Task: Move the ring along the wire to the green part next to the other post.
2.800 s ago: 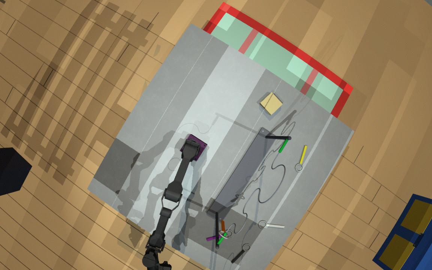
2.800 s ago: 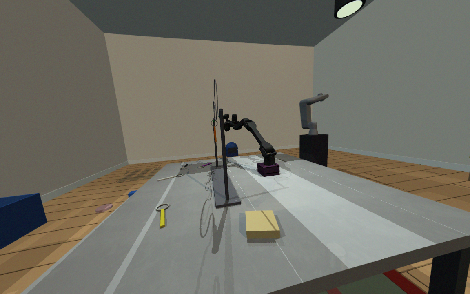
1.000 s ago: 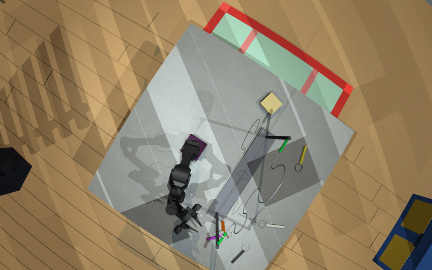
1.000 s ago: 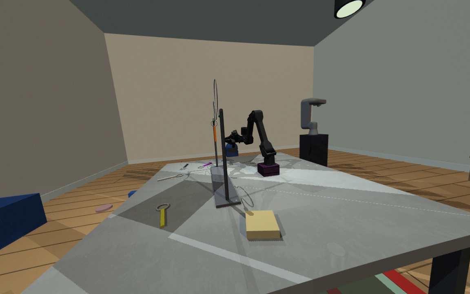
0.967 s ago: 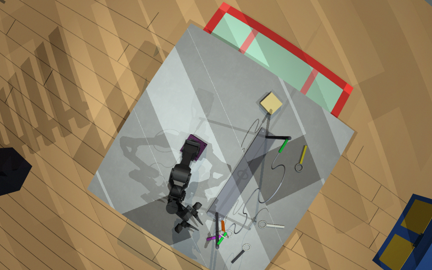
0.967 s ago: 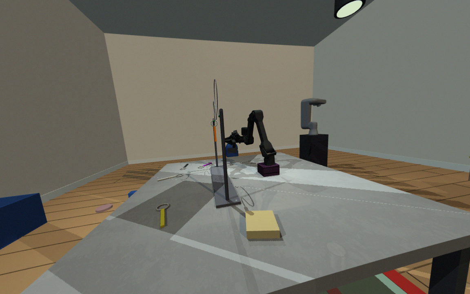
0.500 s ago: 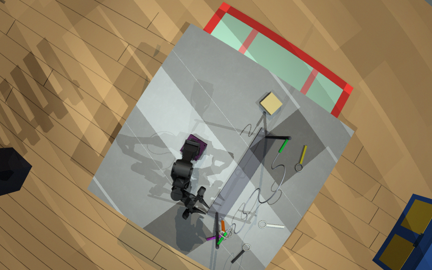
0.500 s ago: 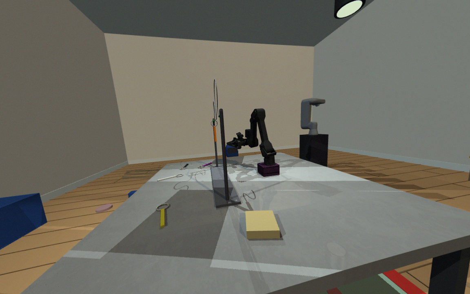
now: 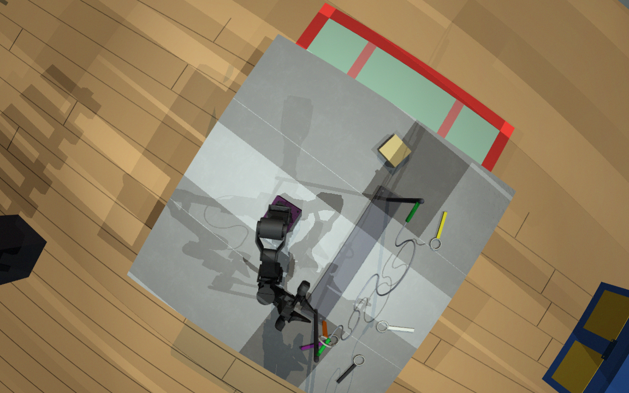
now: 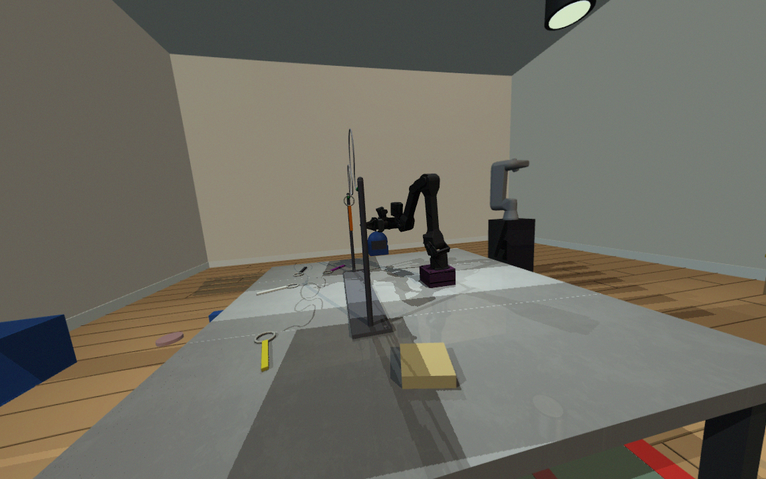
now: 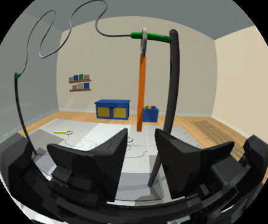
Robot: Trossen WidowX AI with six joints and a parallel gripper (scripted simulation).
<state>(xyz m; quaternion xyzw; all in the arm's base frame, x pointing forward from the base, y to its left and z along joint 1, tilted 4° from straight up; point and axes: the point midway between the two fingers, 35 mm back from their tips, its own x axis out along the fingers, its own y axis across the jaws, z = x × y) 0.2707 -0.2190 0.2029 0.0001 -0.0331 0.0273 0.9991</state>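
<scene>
My gripper tip is 80 mm below the ring with orange handle and 40 mm short of it. Round my gripper tip: yellow-handled ring (520 mm to the left, 290 mm ahead, 250 mm below); purple-handled ring (250 mm below, 170 mm ahead, 160 mm to the right); tan block (700 mm to the left, 240 mm below, 80 mm behind).
</scene>
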